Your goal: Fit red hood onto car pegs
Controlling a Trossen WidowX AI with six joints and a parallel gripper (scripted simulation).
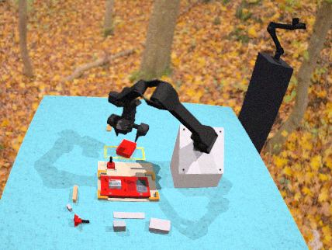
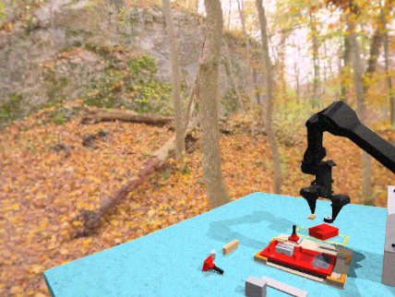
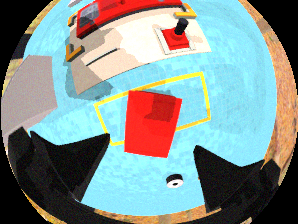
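The red hood lies 50 mm below my gripper tip. The rest, counted from my gripper tip: wooden stick (200 mm ahead, 320 mm to the left, 60 mm below); then small grey piece (210 mm ahead, 390 mm to the left, 60 mm below).
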